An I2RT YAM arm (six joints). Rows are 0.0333 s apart.
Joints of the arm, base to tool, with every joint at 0 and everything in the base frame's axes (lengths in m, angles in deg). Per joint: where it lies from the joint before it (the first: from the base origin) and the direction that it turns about. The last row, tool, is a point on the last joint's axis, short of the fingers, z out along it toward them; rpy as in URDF.
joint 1: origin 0 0 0.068 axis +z
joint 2: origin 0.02 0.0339 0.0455 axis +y
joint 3: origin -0.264 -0.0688 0 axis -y
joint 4: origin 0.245 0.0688 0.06 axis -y
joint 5: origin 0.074 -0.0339 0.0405 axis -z
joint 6: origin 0.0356 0 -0.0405 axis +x
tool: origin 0 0 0 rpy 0 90 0
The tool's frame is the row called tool.
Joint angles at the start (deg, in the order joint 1, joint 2, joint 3, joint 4, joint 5, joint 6):
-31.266, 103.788, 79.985, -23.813, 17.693, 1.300
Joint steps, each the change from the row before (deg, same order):
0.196, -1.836, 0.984, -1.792, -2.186, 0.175
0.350, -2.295, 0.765, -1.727, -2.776, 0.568
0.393, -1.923, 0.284, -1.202, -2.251, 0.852
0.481, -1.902, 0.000, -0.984, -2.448, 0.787
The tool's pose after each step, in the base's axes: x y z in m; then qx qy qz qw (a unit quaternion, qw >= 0). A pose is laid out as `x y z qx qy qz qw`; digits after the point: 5 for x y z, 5 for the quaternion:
0.33714 -0.21425 0.26139 0.30585 0.86974 -0.21478 0.32230
0.33333 -0.20720 0.27823 0.29968 0.86982 -0.19301 0.34111
0.32965 -0.20034 0.29043 0.29631 0.86907 -0.17353 0.35611
0.32585 -0.19270 0.30093 0.29075 0.86903 -0.15207 0.37031

